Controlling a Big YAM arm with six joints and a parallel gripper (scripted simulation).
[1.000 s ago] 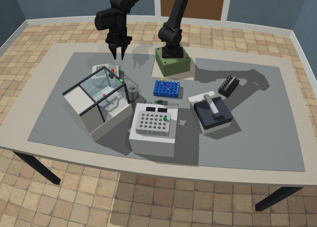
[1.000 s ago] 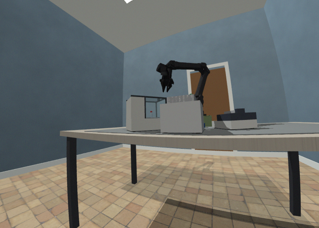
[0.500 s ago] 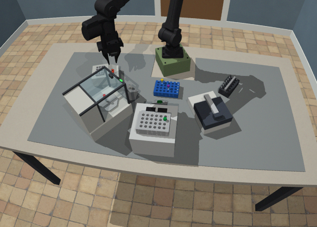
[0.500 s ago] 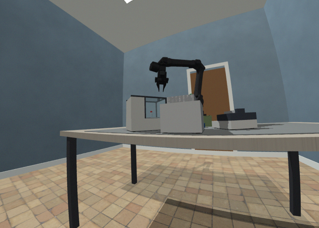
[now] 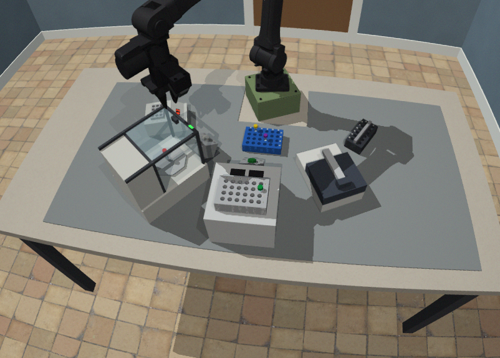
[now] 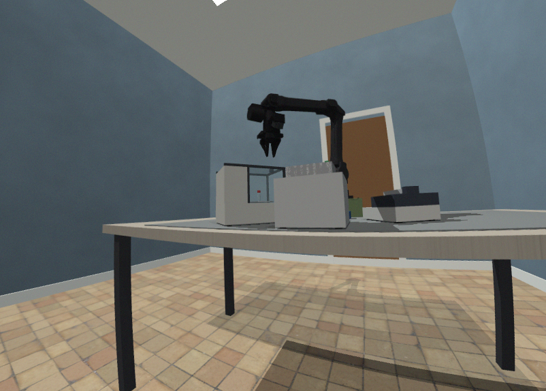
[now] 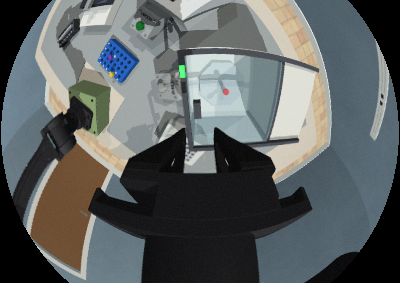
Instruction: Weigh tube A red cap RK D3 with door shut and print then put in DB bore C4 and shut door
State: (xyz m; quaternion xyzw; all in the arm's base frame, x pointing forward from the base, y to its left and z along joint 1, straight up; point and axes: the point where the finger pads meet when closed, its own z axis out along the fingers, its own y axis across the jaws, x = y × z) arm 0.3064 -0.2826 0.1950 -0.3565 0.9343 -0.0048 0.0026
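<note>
My hand is 2 cm short of the balance door, 2 cm to the left of it and 7 cm above it. Also, from my hand: blue tube rack RK (10 cm behind, 25 cm to the left, 27 cm below); grey well block (21 cm ahead, 19 cm to the left, 13 cm below); spectrophotometer SP (6 cm ahead, 45 cm to the left, 21 cm below).
</note>
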